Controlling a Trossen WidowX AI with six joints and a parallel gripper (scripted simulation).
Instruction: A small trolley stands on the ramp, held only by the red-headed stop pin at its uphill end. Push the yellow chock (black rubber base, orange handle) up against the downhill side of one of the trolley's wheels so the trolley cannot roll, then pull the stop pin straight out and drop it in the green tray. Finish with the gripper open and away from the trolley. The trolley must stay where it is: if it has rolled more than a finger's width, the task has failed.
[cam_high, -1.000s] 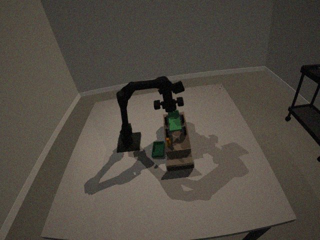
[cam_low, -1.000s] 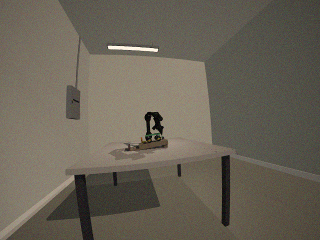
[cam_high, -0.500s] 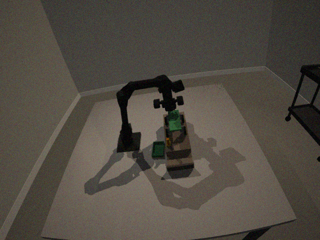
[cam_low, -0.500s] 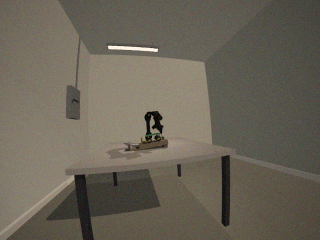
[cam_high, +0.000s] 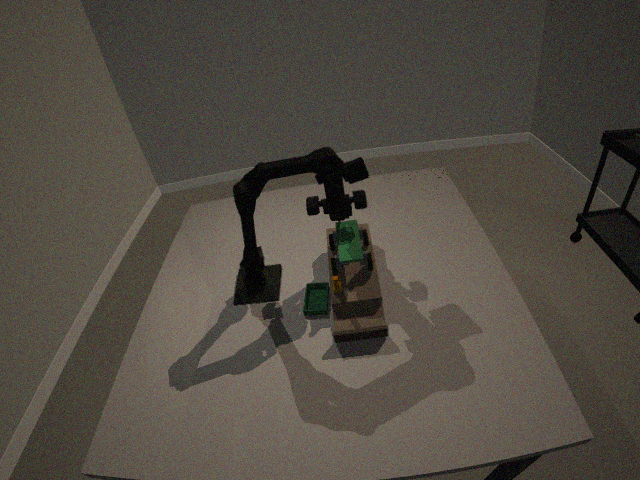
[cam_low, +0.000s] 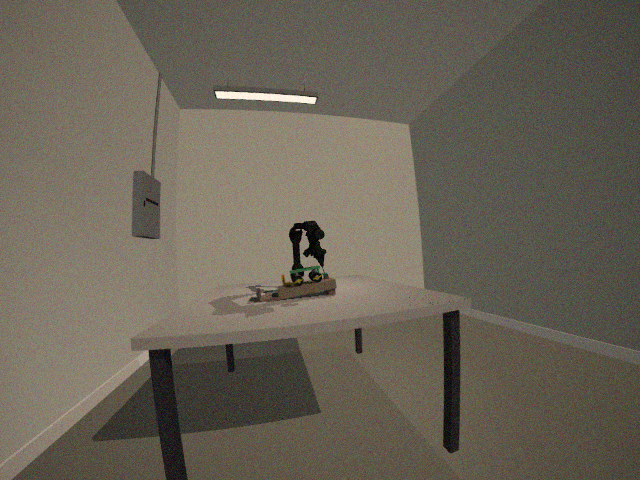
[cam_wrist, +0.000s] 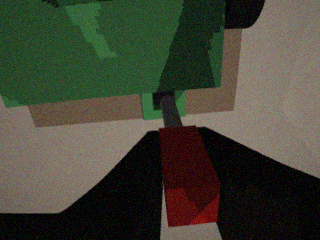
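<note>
The green tray lies 200 mm to the right of my gripper tip, 170 mm below it and 120 mm behind it. Round my gripper tip: green-topped trolley: 110 mm to the right, 50 mm below, 10 mm ahead; red-headed stop pin: right at my gripper tip; wooden ramp: 110 mm to the right, 110 mm below, 10 mm ahead.
</note>
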